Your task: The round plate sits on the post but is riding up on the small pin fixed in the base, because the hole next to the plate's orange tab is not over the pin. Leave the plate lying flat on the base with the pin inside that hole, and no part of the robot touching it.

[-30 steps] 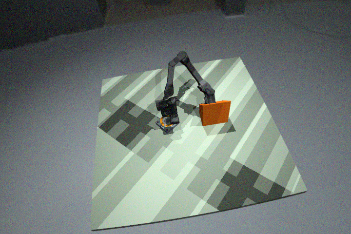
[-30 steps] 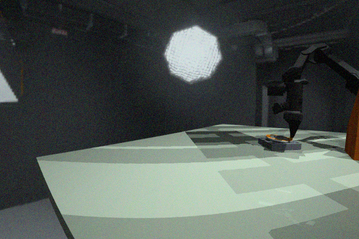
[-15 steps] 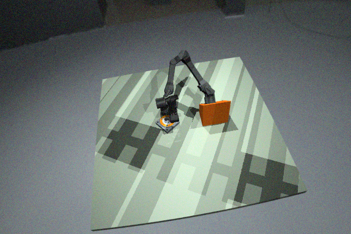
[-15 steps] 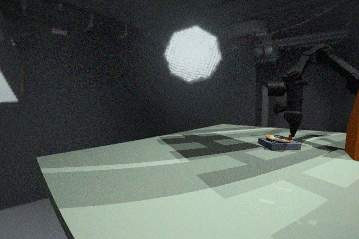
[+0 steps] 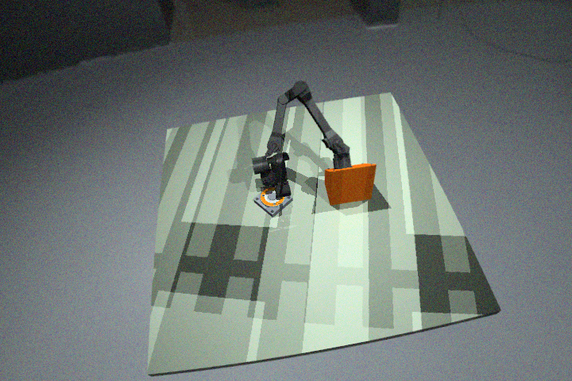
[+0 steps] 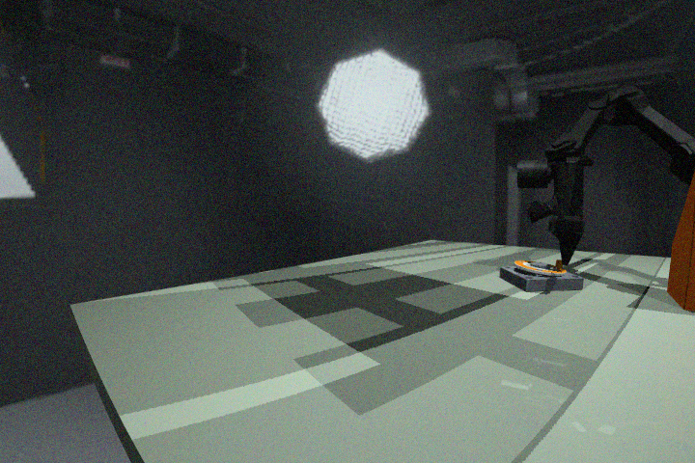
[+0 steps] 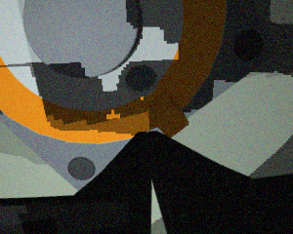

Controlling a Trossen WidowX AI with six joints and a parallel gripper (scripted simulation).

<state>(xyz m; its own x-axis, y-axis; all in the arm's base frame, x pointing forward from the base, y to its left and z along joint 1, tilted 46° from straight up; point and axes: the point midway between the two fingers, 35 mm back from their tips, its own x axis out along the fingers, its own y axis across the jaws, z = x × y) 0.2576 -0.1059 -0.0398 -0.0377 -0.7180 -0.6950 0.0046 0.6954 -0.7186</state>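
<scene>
Right now my gripper tip is 50 mm short of the base, 20 mm to the right of it and 20 mm above it.
</scene>
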